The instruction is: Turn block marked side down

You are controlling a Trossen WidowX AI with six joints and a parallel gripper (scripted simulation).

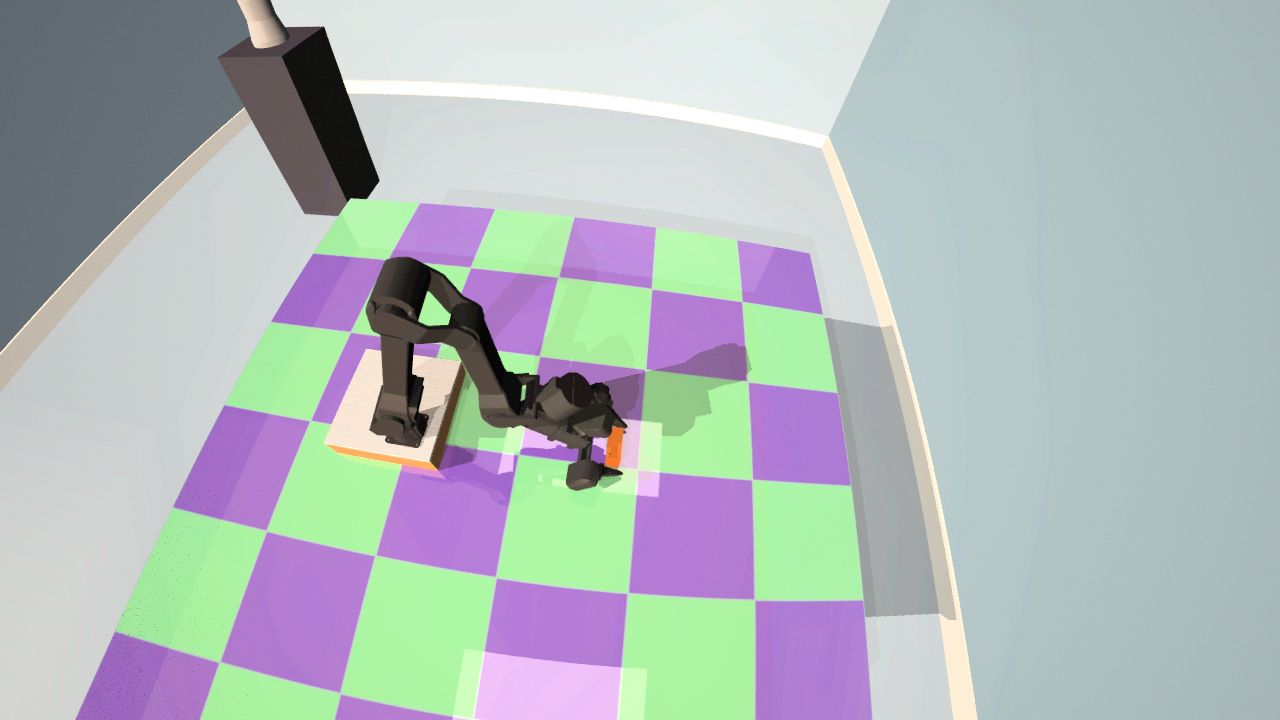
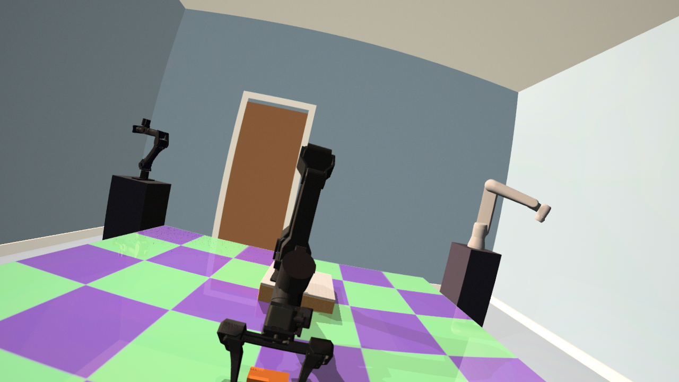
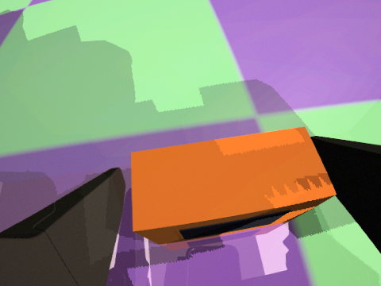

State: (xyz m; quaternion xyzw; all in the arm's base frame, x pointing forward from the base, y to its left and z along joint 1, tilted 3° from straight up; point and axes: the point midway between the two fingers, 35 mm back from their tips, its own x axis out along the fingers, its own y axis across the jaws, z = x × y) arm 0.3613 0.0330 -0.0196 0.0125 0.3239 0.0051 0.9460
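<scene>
My gripper tip is now 2 cm past the block and 1 cm below it.
</scene>
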